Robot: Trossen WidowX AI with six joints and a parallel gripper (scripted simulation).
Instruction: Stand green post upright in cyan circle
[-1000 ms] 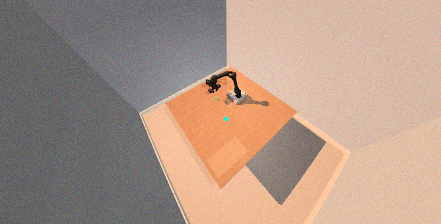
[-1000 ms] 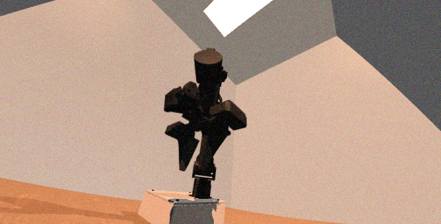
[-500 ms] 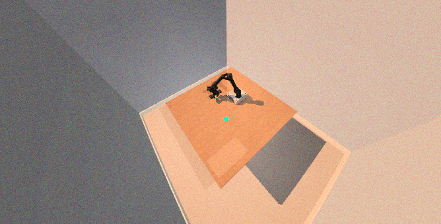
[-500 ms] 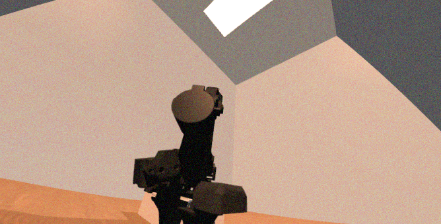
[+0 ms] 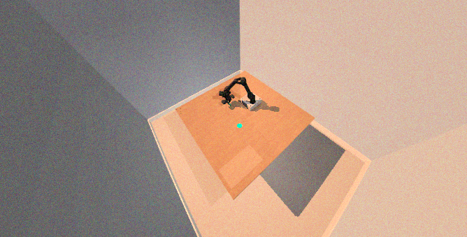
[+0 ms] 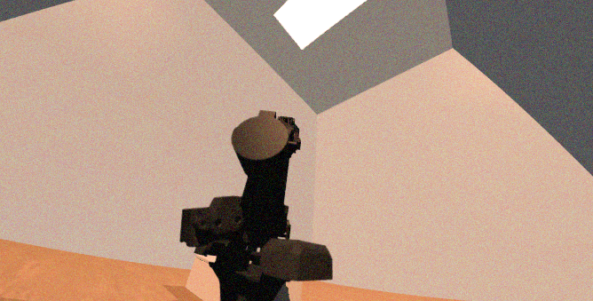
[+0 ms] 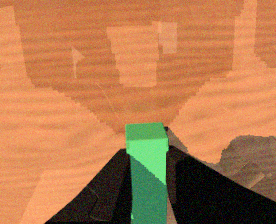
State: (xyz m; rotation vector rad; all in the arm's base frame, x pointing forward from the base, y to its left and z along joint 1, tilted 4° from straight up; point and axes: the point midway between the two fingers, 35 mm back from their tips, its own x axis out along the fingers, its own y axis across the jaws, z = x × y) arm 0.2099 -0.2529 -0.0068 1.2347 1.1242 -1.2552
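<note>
Now: the cyan circle 35 cm to the left of my gripper tip, 13 cm ahead of it and 1 cm below it. From my gripper tip the other things lie so: green post 2 cm to the left.
</note>
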